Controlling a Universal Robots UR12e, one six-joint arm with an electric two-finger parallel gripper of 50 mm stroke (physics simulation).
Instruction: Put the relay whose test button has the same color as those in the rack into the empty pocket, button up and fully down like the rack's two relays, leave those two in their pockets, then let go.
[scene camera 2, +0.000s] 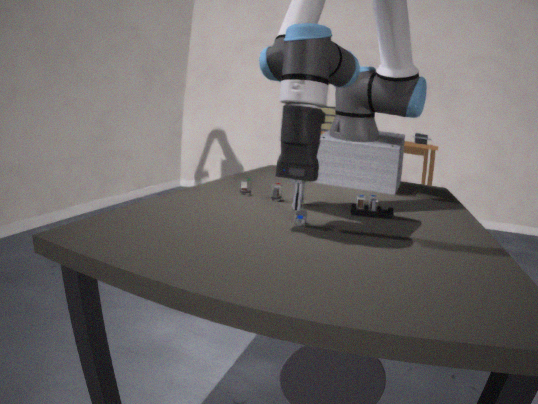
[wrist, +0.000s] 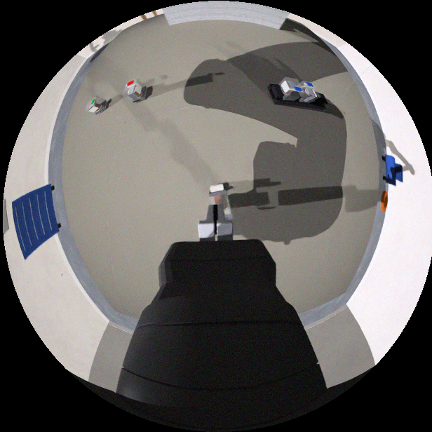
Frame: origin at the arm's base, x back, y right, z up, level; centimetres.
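Seen in the pictures: gripper, fingertip midpoint: (scene camera 2: 297, 209); arm's base, origin of the base link: (scene camera 2: 354, 136).
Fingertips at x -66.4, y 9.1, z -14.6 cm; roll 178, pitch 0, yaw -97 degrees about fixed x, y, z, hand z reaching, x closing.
Observation:
Pixels of each thing's top centre, then the offset from my fingertips to it.
- relay with a blue test button, middle of its top: (scene camera 2: 301, 211) dx +0.9, dy -0.7, dz -0.6 cm
- black rack, middle of its top: (scene camera 2: 372, 206) dx +16.8, dy -16.0, dz -1.0 cm
- relay with a red button, middle of its top: (scene camera 2: 277, 183) dx +20.7, dy +9.1, dz +1.1 cm
- relay with a green button, middle of its top: (scene camera 2: 246, 178) dx +23.6, dy +18.5, dz +1.1 cm
A relay with a blue test button (scene camera 2: 300, 219) (wrist: 218, 198) lies on its side on the table, its button toward the front edge. My gripper (scene camera 2: 297, 208) (wrist: 215, 213) is shut and empty, its fingertips close over this relay and partly hiding it in the wrist view. The black rack (scene camera 2: 372, 214) (wrist: 300, 103) stands to the right, farther back. It holds two upright relays, one (scene camera 2: 361, 202) (wrist: 289, 88) beside the other (scene camera 2: 373, 203) (wrist: 310, 93), both with blue buttons. The empty pocket is too small to make out clearly.
A relay with a red button (scene camera 2: 276, 193) (wrist: 135, 92) stands at the back left. A relay with a green button (scene camera 2: 244, 187) (wrist: 95, 105) stands farther left. The robot's grey pedestal (scene camera 2: 360, 162) (wrist: 225, 16) is at the far edge of the table.

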